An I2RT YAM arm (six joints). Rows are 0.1 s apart.
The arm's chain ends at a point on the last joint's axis. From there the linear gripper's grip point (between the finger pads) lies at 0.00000 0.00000 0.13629 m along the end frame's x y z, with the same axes.
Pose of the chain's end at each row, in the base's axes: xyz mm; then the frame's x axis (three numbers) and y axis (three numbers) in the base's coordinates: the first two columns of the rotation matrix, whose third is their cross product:
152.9 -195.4 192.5 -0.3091 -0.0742 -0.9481 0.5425 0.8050 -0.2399
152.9 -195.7 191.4 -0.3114 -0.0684 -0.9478 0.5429 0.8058 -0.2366
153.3 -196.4 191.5 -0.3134 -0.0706 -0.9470 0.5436 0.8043 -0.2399
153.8 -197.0 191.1 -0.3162 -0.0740 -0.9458 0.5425 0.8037 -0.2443
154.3 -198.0 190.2 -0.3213 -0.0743 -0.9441 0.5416 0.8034 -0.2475
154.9 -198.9 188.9 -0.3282 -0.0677 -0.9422 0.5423 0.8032 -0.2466
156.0 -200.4 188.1 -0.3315 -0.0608 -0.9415 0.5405 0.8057 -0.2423
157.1 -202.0 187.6 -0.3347 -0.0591 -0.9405 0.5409 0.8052 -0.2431
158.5 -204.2 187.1 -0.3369 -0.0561 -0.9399 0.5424 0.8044 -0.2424
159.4 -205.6 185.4 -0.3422 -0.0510 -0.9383 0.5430 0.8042 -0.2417
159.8 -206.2 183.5 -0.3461 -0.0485 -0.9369 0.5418 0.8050 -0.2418
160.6 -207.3 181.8 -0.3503 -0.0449 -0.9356 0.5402 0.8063 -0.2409
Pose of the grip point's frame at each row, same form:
259.3 -275.6 164.1 -0.3091 -0.0742 -0.9481 0.5425 0.8050 -0.2399
259.2 -275.9 162.3 -0.3114 -0.0684 -0.9478 0.5429 0.8058 -0.2366
259.4 -276.8 162.4 -0.3134 -0.0706 -0.9470 0.5436 0.8043 -0.2399
259.9 -277.5 161.9 -0.3162 -0.0740 -0.9458 0.5425 0.8037 -0.2443
260.2 -278.5 160.5 -0.3213 -0.0743 -0.9441 0.5416 0.8034 -0.2475
260.3 -279.6 158.0 -0.3282 -0.0677 -0.9422 0.5423 0.8032 -0.2466
261.4 -280.7 156.2 -0.3315 -0.0608 -0.9415 0.5405 0.8057 -0.2423
262.3 -282.4 155.2 -0.3347 -0.0591 -0.9405 0.5409 0.8052 -0.2431
263.4 -284.8 154.3 -0.3369 -0.0561 -0.9399 0.5424 0.8044 -0.2424
263.9 -286.3 151.7 -0.3422 -0.0510 -0.9383 0.5430 0.8042 -0.2417
264.2 -286.8 149.1 -0.3461 -0.0485 -0.9369 0.5418 0.8050 -0.2418
264.9 -287.7 146.6 -0.3503 -0.0449 -0.9356 0.5402 0.8063 -0.2409

